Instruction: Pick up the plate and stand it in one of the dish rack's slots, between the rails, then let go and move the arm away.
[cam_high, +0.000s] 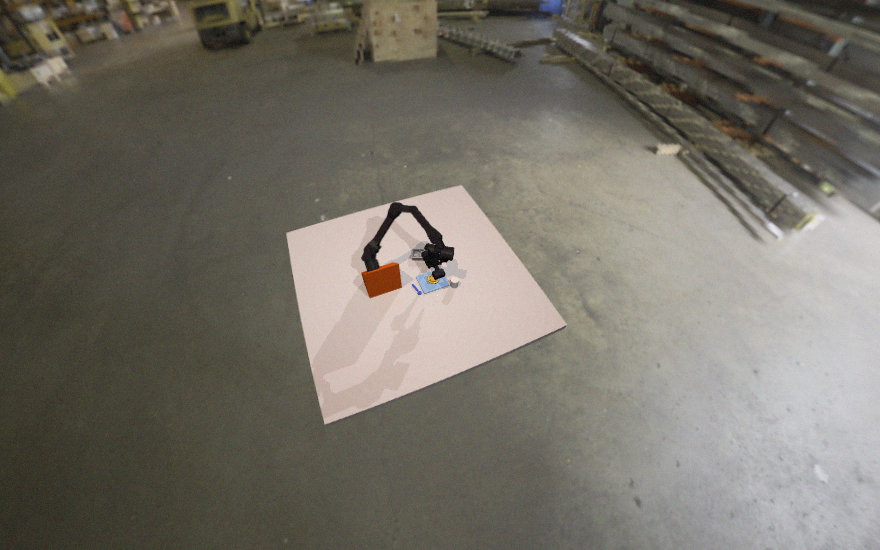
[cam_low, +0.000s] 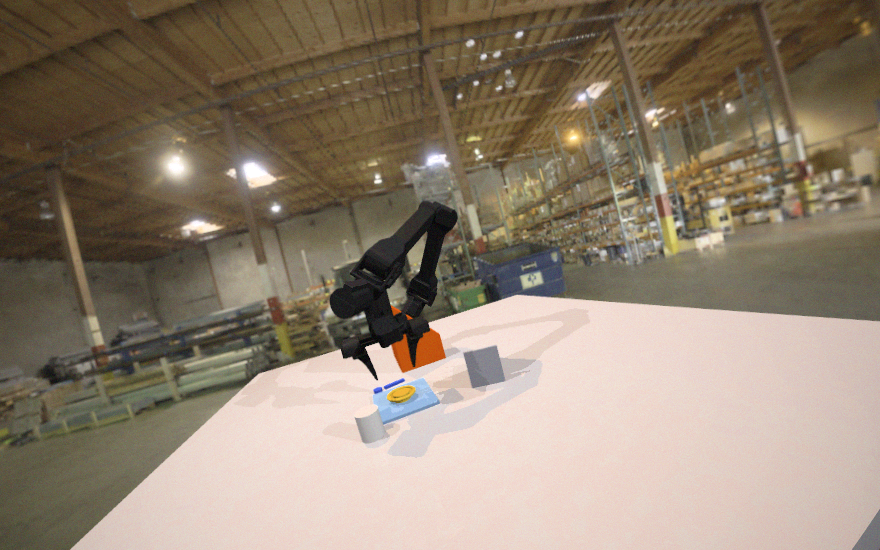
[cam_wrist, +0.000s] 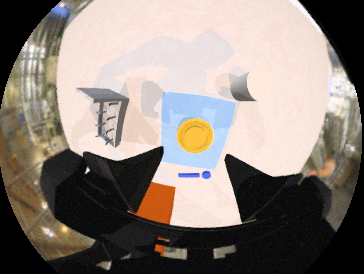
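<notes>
My gripper tip is now 50 mm above the yellow plate. The rest, counted from my gripper tip: light blue pad 60 mm below; blue utensil 100 mm behind, 40 mm to the right, 60 mm below; white cup 110 mm ahead, 60 mm to the right, 40 mm below.
</notes>
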